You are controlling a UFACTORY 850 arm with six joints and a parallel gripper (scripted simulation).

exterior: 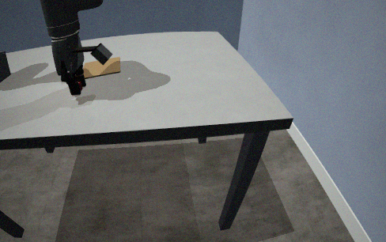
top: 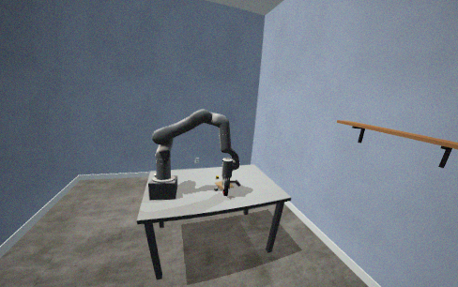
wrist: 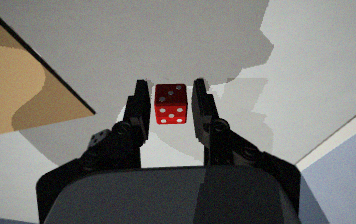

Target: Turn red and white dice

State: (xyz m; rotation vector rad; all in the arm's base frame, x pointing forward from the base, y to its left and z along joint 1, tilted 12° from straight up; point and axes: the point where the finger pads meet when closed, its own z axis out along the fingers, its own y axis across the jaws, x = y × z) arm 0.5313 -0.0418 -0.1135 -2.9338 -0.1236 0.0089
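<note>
The red die is 10 mm below my hand. From my hand the other things lie so: tan mat (160 mm to the left, 20 mm below, 10 mm ahead); then white die (80 mm behind, 70 mm to the left, 10 mm below); then yellow die (290 mm to the left, 40 mm behind, 10 mm below).
</note>
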